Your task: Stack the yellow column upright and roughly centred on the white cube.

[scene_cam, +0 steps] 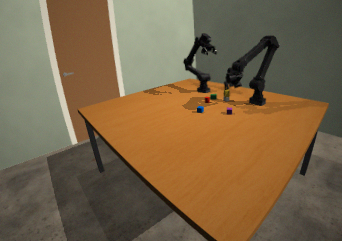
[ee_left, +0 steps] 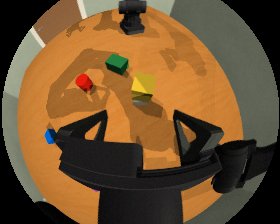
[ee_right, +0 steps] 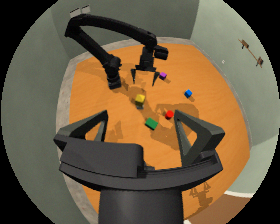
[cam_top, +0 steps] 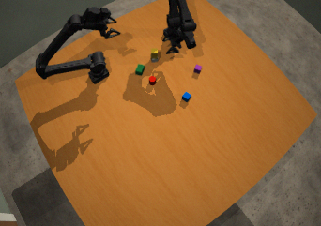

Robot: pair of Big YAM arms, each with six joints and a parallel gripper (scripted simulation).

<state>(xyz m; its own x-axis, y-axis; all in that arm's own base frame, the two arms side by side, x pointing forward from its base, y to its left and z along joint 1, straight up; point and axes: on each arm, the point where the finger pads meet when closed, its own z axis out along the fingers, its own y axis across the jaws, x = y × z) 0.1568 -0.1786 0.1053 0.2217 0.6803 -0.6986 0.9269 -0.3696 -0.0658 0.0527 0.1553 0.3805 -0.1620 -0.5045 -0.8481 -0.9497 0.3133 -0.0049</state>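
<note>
Right now my left hand is 60 mm to the left of the yellow column, 60 mm above it and 40 mm past it. The rest, counted from my left hand: white cube (110 mm below, 60 mm to the right, 40 mm behind); red cylinder (170 mm to the right, 110 mm below, 100 mm ahead); green cube (180 mm to the right, 110 mm below, 10 mm behind).
</note>
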